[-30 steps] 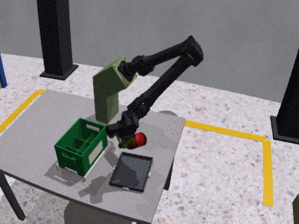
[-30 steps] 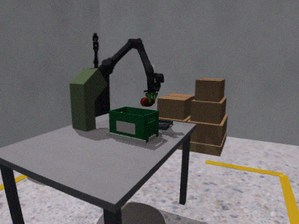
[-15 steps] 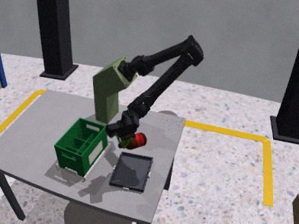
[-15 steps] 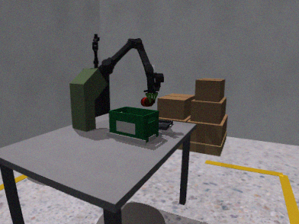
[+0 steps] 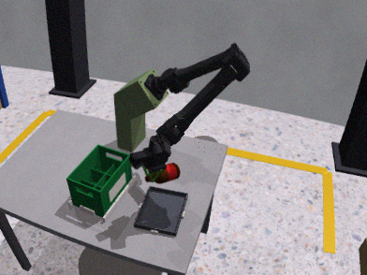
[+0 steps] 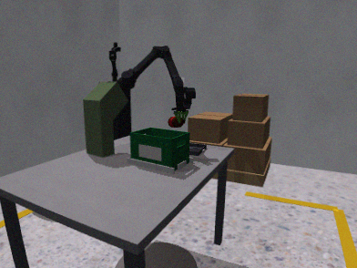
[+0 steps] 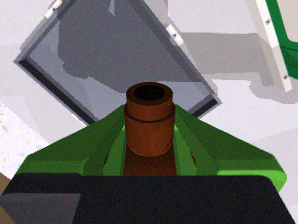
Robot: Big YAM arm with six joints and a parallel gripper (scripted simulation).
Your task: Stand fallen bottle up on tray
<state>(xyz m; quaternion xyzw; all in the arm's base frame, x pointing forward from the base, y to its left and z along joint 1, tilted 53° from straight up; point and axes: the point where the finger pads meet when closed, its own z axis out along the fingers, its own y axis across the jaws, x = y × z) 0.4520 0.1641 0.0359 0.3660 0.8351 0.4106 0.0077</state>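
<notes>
My hand is 40 mm past the brown bottle, 30 mm to the right of it and 10 mm above it. The rest, counted from my hand: green crate: 260 mm to the right, 110 mm below, 20 mm behind; dark tray: 180 mm below, 50 mm to the left.
</notes>
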